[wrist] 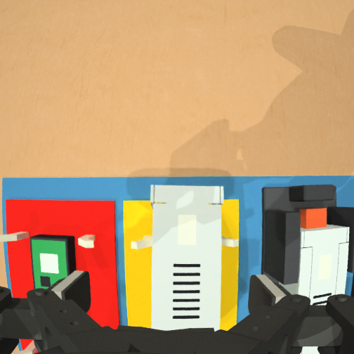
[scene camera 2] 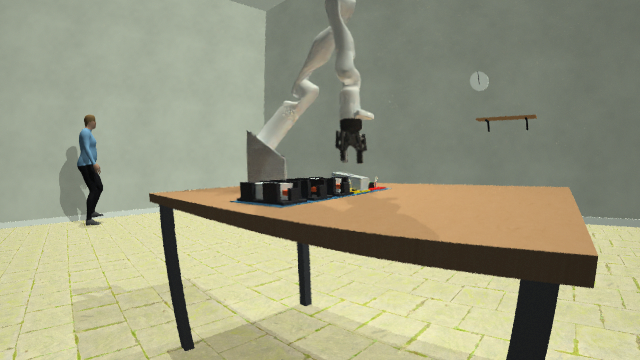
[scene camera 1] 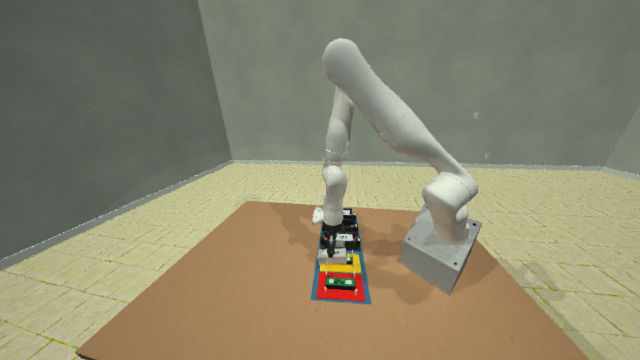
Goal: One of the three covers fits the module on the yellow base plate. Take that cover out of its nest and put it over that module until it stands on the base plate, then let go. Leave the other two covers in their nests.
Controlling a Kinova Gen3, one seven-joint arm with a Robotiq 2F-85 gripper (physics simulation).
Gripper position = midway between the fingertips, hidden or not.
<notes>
In view: my gripper (scene camera 2: pixel 352 163), a yellow base plate (wrist: pixel 137 214), a blue board (wrist: pixel 268 242) and a red plate (scene camera 1: pixel 337 294).
My gripper also shows in the wrist view (wrist: pixel 168 292). The red plate is seen too in the wrist view (wrist: pixel 37 216).
</notes>
